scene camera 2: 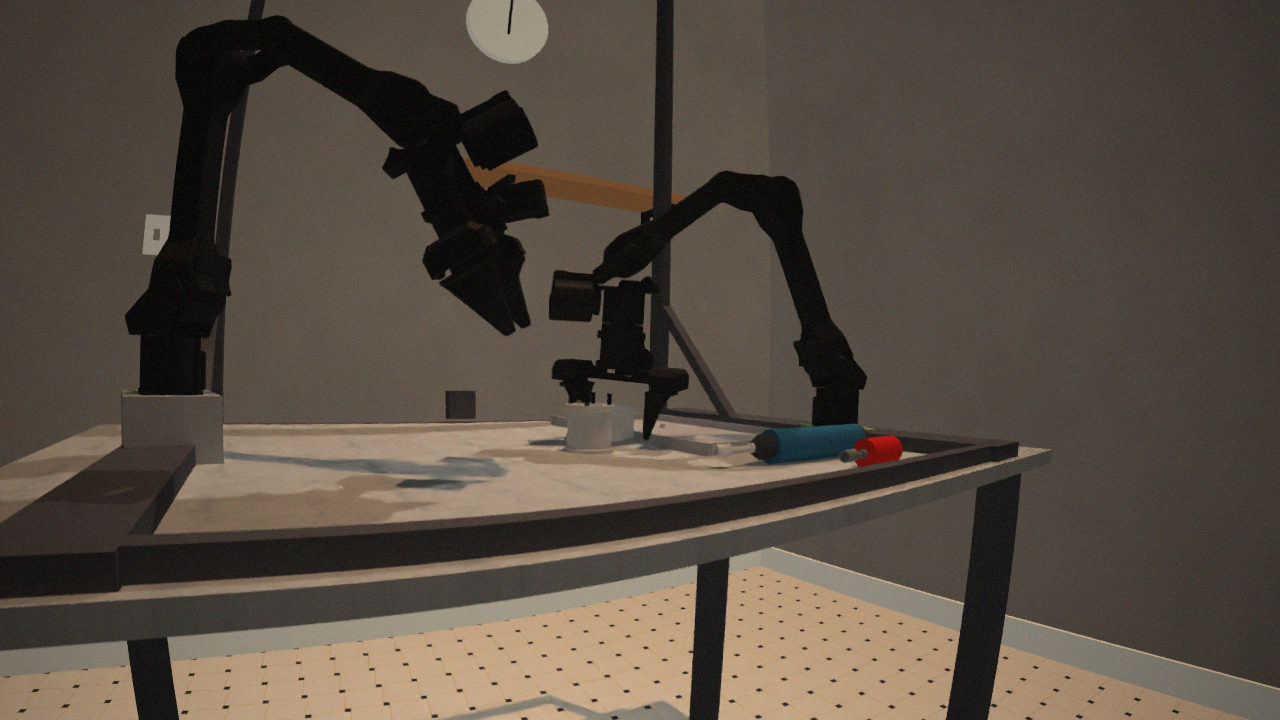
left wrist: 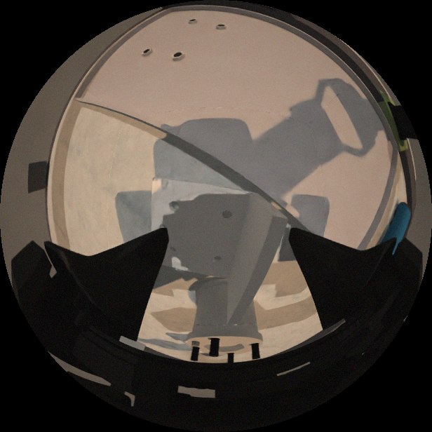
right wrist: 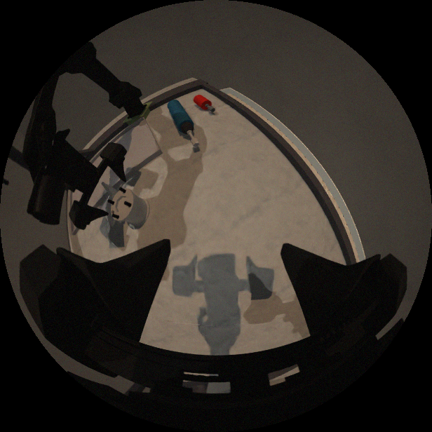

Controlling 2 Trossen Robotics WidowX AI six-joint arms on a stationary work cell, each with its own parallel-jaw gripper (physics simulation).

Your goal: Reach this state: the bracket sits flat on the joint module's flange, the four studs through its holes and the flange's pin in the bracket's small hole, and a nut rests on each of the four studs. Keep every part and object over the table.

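Places are measured from the left arm's base along level axes (x back, y right, z up), in centimetres.
Pixels of known places: left gripper, fingertip midpoint: (scene camera 2: 615,435); right gripper, fingertip midpoint: (scene camera 2: 519,330); right arm's base, origin of the base link: (scene camera 2: 169,393).
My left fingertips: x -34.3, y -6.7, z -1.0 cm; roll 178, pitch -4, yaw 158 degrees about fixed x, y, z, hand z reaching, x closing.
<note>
Behind a point stands the place of what it marks.
The joint module (scene camera 2: 588,429) @(z 0.9, x -37.4, y -17.2 cm) (left wrist: 215,306) (right wrist: 138,210) stands upright, its dark studs (left wrist: 214,347) (right wrist: 128,204) pointing up with no bracket or nut on them. The grey angled bracket (left wrist: 200,235) stands on the table right beside the module, off its flange. Several nuts (left wrist: 178,55) (left wrist: 221,26) lie spread on the pinkish tray (left wrist: 210,85) (right wrist: 145,140). My left gripper (scene camera 2: 615,416) @(z -1.0, x -34.3, y -6.7 cm) (left wrist: 231,234) (right wrist: 115,196) is open and empty, pointing down low over the bracket, fingers either side of it in the left wrist view. My right gripper (scene camera 2: 519,329) @(z 12.2, x -43.2, y -34.2 cm) (right wrist: 228,248) is open and empty, high above the table.
A blue tool (scene camera 2: 810,442) @(z 0.3, x -10.7, y -22.5 cm) (left wrist: 400,220) (right wrist: 180,116) and a red tool (scene camera 2: 878,450) @(z 0.0, x -4.1, y -27.9 cm) (right wrist: 202,102) lie near the table's right end in scene camera 2. A dark raised rail (scene camera 2: 358,534) @(z -0.2, x -46.3, y -64.3 cm) runs along the table edge. The left arm's gripper is close to the module's studs.
</note>
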